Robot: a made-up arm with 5 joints.
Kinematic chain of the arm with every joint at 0, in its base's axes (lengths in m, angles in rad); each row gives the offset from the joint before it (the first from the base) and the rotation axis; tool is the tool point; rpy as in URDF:
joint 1: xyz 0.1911 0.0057 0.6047 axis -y
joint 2: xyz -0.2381 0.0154 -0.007 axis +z
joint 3: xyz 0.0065 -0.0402 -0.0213 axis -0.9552 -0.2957 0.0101
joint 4: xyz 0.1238 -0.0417 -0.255 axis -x
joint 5: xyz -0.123 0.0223 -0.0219 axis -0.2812 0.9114 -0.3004
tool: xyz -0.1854 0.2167 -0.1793 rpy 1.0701 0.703 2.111
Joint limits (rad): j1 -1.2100..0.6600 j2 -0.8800..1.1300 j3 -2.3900..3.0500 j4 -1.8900..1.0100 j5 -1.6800..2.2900
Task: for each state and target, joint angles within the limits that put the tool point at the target. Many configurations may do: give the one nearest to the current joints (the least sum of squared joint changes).
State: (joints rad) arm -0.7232 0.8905 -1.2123 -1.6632 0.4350
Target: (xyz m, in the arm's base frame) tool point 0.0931 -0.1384 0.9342
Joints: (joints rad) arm -0.9013 0.9050 -1.2550 -1.5895 0.3982
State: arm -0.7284 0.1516 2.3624 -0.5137 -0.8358
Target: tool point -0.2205 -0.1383 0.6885
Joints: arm -1.1299 -0.2003 1.5328 -1.1573 -0.6078
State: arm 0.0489 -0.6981 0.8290 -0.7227 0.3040
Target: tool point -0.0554 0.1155 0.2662
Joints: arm 0.1416 -0.8299 0.9252 -1.2849 -0.1925
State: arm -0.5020 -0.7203 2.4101 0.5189 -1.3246
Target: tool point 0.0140 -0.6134 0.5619
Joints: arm -0.1563 -0.2328 1.6854 0.4439 -1.3847
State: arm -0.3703 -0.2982 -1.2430 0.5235 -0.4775
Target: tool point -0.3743 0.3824 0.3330
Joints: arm -0.3211 -0.1034 -0.8093 0.7715 -0.4678
